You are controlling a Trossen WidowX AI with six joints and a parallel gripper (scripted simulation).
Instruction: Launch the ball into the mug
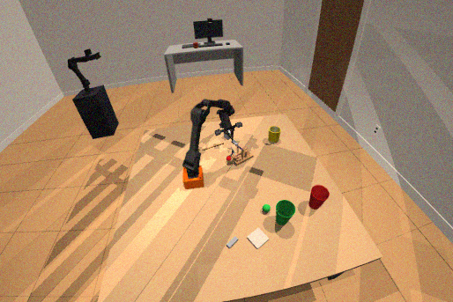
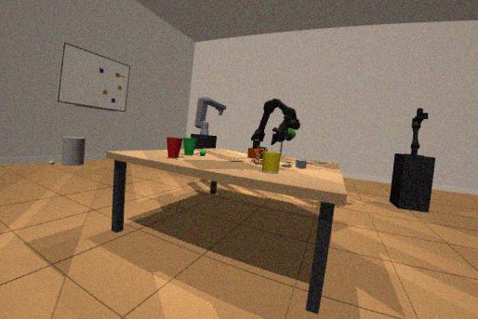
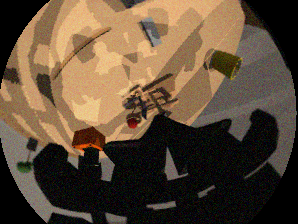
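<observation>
My gripper tip is 9 cm to the left of the red ball, 6 cm above it and 5 cm past it. Also, from my gripper tip: grey cube 20 cm to the left, 10 cm below, 1 cm ahead; yellow mug 34 cm ahead, 10 cm below, 7 cm to the left; wooden catapult 7 cm below, 6 cm to the right, 1 cm ahead.
</observation>
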